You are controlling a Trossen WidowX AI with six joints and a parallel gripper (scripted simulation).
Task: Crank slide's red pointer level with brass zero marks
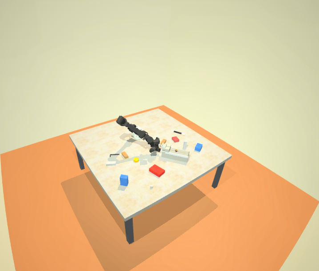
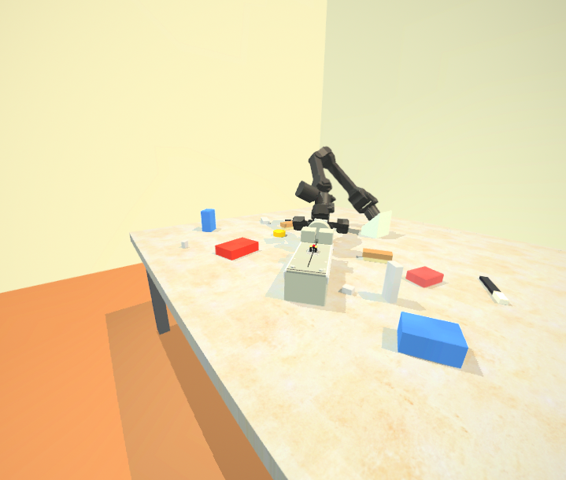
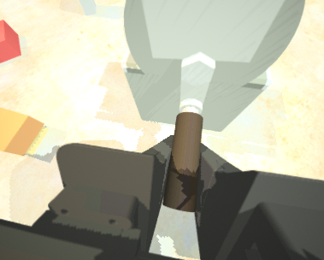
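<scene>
The crank is 40 mm above my gripper tip. Round my gripper tip: brown crank handle (30 mm above, 10 mm to the right, 10 mm behind); then red pointer (120 mm ahead, 100 mm to the left, 50 mm above); then yellow disc (260 mm to the right, 40 mm behind, 20 mm below).
</scene>
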